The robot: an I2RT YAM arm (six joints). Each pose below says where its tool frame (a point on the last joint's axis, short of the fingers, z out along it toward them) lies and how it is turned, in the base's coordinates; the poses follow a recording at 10 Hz.
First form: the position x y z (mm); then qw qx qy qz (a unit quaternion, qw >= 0).
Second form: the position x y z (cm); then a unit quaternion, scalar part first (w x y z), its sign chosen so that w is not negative. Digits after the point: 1 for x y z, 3 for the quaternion.
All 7 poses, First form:
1: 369, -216, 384, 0.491, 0.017, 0.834, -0.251
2: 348, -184, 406, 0.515, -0.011, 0.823, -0.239
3: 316, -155, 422, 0.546, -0.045, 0.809, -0.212
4: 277, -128, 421, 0.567, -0.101, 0.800, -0.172
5: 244, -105, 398, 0.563, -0.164, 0.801, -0.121
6: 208, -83, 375, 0.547, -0.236, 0.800, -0.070
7: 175, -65, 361, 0.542, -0.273, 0.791, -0.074
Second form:
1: 36.9, -21.6, 38.4, 0.491, 0.017, 0.834, -0.251
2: 34.8, -18.4, 40.6, 0.515, -0.011, 0.823, -0.239
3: 31.6, -15.5, 42.2, 0.546, -0.045, 0.809, -0.212
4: 27.7, -12.8, 42.1, 0.567, -0.101, 0.800, -0.172
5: 24.4, -10.5, 39.8, 0.563, -0.164, 0.801, -0.121
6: 20.8, -8.3, 37.5, 0.547, -0.236, 0.800, -0.070
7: 17.5, -6.5, 36.1, 0.542, -0.273, 0.791, -0.074
